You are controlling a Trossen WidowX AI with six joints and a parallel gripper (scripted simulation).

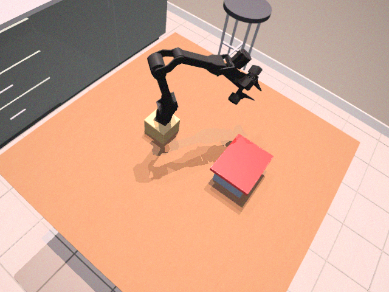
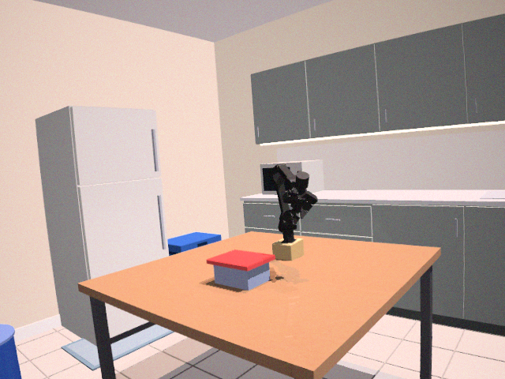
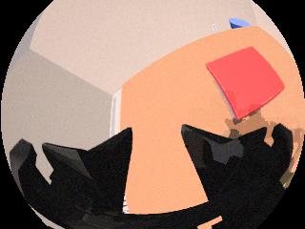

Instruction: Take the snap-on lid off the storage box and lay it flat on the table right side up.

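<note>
Now: the red lid 70 mm ahead of my gripper tip, 250 mm to the right of it and 160 mm below it. The rest, counted from my gripper tip: storage box: 70 mm ahead, 250 mm to the right, 210 mm below.
</note>
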